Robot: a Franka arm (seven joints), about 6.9 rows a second.
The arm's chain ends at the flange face. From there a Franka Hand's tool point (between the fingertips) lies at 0.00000 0.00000 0.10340 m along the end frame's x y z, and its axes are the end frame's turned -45 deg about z.
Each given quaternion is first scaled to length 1.
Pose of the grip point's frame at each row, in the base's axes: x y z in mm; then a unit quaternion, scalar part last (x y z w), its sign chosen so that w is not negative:
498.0 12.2 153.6 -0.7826 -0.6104 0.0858 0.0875
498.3 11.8 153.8 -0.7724 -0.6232 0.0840 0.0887
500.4 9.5 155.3 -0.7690 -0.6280 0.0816 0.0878
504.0 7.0 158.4 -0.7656 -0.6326 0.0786 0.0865
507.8 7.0 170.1 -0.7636 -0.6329 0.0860 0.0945
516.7 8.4 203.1 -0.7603 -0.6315 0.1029 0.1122
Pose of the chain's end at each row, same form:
522.9 8.9 253.9 -0.9566 -0.2644 0.1127 0.0480
523.2 8.5 254.1 -0.9521 -0.2802 0.1116 0.0498
524.8 6.1 255.7 -0.9507 -0.2859 0.1090 0.0499
527.8 3.6 259.0 -0.9494 -0.2915 0.1057 0.0498
533.7 3.3 270.1 -0.9477 -0.2925 0.1156 0.0544
547.5 4.2 301.7 -0.9441 -0.2925 0.1380 0.0643

